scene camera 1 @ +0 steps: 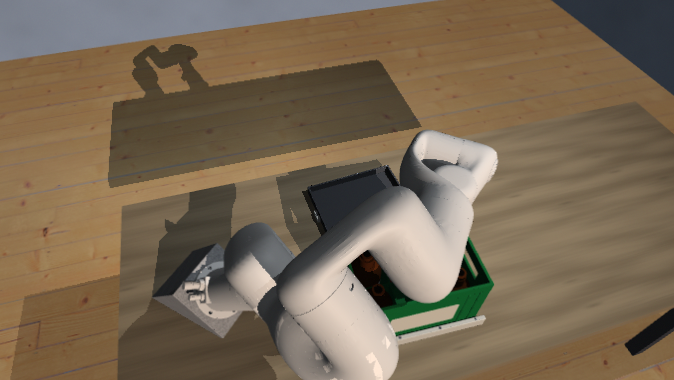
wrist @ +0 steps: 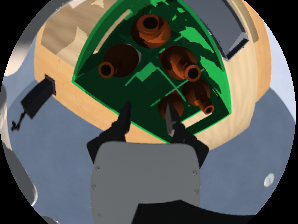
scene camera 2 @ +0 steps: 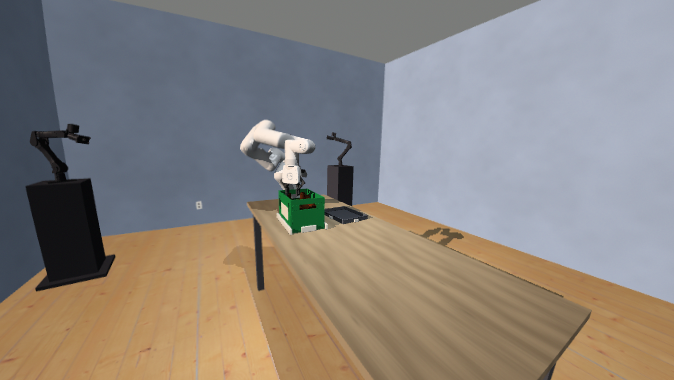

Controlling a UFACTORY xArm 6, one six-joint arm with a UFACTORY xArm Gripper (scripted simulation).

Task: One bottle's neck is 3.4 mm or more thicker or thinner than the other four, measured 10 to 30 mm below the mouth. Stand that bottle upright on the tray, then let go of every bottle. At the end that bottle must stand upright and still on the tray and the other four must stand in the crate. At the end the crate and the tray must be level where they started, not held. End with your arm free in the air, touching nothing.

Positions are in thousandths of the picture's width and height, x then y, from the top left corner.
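The spots on a green crate (scene camera 1: 603, 833) and a dark tray (scene camera 1: 495, 528) are 44 cm apart. The crate is 92 cm from the lens, and the tray is 122 cm from the lens, so the green crate is nearer to the lens than the dark tray.
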